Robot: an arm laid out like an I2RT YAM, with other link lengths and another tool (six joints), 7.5 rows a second.
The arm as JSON. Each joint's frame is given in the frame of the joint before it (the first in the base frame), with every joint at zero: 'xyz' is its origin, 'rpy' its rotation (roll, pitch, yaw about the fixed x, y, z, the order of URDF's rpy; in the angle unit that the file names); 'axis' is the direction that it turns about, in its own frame. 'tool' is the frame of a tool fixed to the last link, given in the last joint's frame.
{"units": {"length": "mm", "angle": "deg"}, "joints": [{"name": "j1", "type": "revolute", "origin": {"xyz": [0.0, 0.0, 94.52], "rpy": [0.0, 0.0, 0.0]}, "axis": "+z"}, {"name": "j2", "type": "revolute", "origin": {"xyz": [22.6, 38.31, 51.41], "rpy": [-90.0, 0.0, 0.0]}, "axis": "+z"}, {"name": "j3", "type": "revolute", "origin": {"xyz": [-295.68, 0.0, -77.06], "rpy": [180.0, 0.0, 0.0]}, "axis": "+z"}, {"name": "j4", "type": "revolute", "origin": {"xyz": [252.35, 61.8, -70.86], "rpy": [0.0, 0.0, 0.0]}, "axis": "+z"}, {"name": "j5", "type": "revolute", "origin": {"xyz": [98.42, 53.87, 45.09], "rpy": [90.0, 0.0, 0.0]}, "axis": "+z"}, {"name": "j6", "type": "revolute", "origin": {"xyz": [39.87, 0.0, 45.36], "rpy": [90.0, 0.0, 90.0]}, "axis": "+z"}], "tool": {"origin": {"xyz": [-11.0, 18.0, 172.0], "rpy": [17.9, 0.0, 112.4]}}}
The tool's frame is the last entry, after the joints.
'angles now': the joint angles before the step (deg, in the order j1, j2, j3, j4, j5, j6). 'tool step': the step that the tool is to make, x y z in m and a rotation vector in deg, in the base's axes. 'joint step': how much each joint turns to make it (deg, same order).
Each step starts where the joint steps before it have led.
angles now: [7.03, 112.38, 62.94, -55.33, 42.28, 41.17]
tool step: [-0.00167, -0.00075, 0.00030, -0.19, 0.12, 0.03]
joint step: [0.00, -0.16, -0.31, 0.00, 0.18, 0.02]
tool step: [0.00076, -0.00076, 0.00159, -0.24, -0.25, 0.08]
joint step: [0.00, -0.23, -0.01, 0.01, 0.28, -0.02]
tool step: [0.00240, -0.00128, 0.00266, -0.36, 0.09, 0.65]
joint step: [-0.01, -0.14, 0.30, -0.06, 0.50, -0.75]
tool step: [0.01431, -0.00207, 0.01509, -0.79, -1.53, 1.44]
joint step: [0.01, -1.22, 2.03, -0.69, 1.27, -1.63]
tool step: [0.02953, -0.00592, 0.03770, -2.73, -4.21, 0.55]
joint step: [-0.05, -1.29, 6.34, -3.74, 3.28, -0.06]
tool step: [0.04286, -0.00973, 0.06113, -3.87, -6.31, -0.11]
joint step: [-0.43, -0.04, 11.87, -6.19, 4.59, 0.12]
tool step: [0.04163, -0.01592, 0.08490, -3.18, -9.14, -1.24]
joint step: [-1.49, 0.15, 16.09, -6.56, 4.07, -0.73]
